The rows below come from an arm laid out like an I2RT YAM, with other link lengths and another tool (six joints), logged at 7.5 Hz.
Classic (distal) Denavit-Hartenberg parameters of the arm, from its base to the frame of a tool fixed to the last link. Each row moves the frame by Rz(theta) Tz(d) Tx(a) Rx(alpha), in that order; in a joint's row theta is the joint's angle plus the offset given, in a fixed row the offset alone. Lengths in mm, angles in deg.
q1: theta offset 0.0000; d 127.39; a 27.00; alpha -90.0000
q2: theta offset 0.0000; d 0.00; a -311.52; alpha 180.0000
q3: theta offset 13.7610; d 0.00; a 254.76; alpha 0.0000
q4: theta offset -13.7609; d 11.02; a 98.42; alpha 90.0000
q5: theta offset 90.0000; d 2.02; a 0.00; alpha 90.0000
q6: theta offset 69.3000; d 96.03; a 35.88; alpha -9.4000
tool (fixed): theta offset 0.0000; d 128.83; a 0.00; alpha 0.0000
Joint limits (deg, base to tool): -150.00..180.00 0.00..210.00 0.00..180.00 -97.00..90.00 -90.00..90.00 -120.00..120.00
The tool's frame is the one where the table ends.
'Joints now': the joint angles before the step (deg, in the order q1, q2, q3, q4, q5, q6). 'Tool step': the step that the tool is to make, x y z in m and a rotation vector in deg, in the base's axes. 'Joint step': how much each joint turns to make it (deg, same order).
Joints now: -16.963, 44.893, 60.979, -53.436, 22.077, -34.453
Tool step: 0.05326, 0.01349, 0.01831, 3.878, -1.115, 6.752
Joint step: 0.351, 8.266, 6.947, 1.486, -7.537, -0.700
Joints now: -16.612, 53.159, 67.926, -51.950, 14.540, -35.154
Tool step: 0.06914, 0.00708, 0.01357, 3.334, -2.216, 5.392
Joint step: 0.527, 9.999, 6.066, 5.088, -6.185, 0.171
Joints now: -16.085, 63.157, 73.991, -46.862, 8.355, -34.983
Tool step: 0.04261, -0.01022, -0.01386, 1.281, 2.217, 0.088
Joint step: 0.002, 8.898, 3.616, 2.734, -0.442, 0.443
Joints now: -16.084, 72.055, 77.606, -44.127, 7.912, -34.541
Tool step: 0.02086, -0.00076, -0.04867, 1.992, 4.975, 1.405
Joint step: 0.000, 5.981, -2.624, 3.339, -1.409, -0.526
